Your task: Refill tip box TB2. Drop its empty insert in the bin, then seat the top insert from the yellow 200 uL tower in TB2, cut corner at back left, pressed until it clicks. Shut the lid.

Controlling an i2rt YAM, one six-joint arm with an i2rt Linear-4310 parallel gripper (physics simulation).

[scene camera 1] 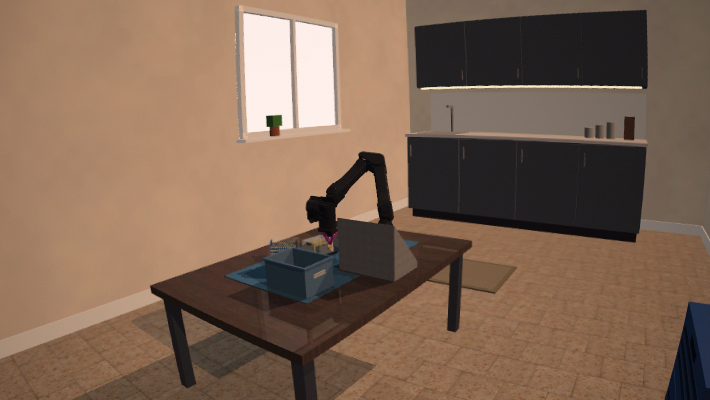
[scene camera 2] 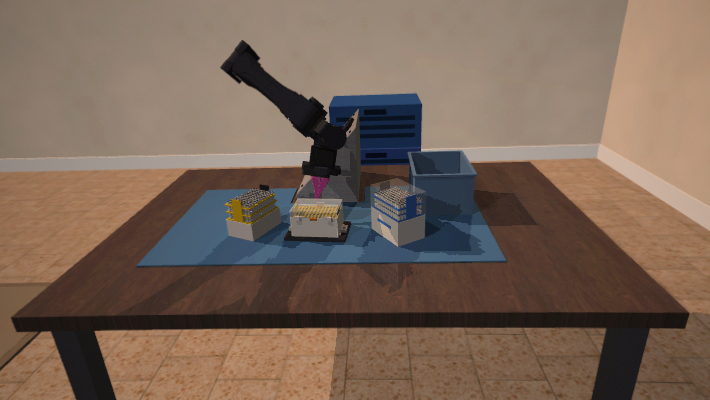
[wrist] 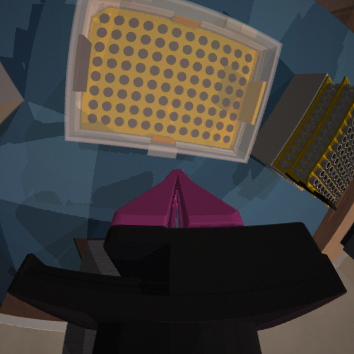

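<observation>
The tip box TB2 [scene camera 1: 314, 245] [scene camera 2: 316, 227] [wrist: 73, 117] stands on a dark base, with a yellow insert [wrist: 165, 82] inside. A see-through lid seems to lie down over it. The insert's cut corner is at the upper left in the wrist view. Whether its round spots are tips or holes I cannot tell. The yellow tower [scene camera 2: 252, 215] [wrist: 305, 132] stands beside the box, with stacked inserts on top. The bin [scene camera 1: 299, 280] [scene camera 2: 442, 192] is blue-grey; its floor is hidden. My gripper [scene camera 1: 329, 242] [scene camera 2: 318, 196] [wrist: 176, 175] is shut and empty, pointing down beside TB2's long side.
A blue tower [scene camera 1: 283, 246] [scene camera 2: 398, 220] with a clear cover stands between TB2 and the bin. A grey wedge-shaped panel [scene camera 1: 367, 250] [scene camera 2: 352, 175] stands behind the gripper in scene camera 2. The towers and TB2 stand on a blue mat [scene camera 2: 175, 250] on the wooden table [scene camera 2: 350, 295].
</observation>
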